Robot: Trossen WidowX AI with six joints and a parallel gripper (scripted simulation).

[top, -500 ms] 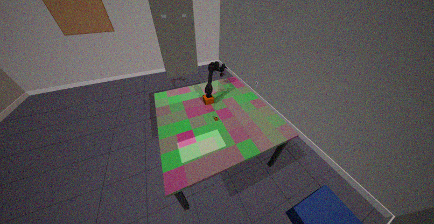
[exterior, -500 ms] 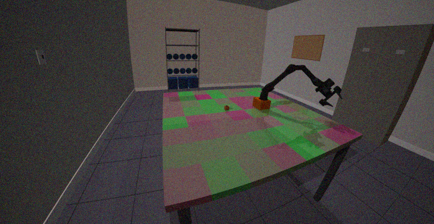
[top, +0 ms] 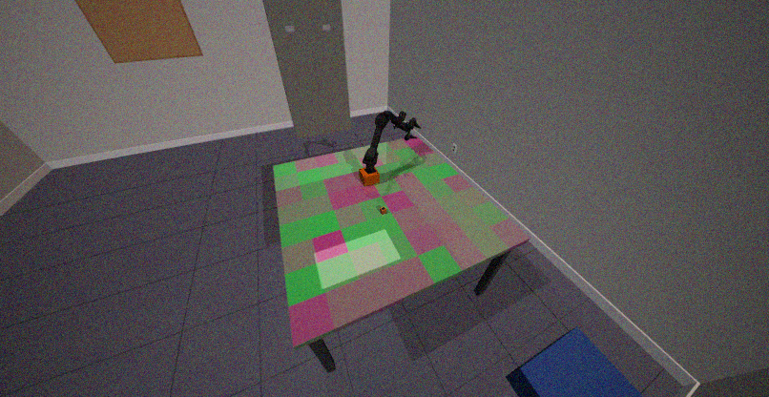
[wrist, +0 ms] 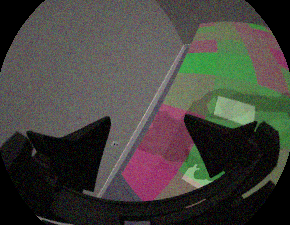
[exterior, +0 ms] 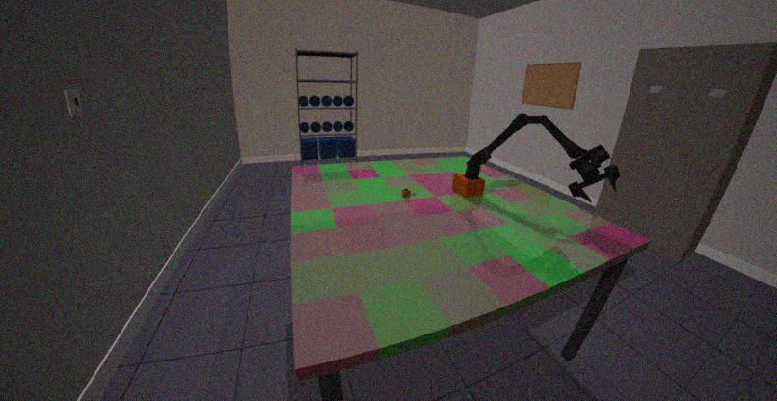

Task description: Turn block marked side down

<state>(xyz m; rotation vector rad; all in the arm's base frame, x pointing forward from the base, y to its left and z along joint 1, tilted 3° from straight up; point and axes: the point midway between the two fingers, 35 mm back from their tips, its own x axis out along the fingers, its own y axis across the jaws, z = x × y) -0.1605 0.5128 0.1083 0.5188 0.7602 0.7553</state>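
Now: gripper tip 620 mm to the left of the orange block, 470 mm short of it and 140 mm above it.
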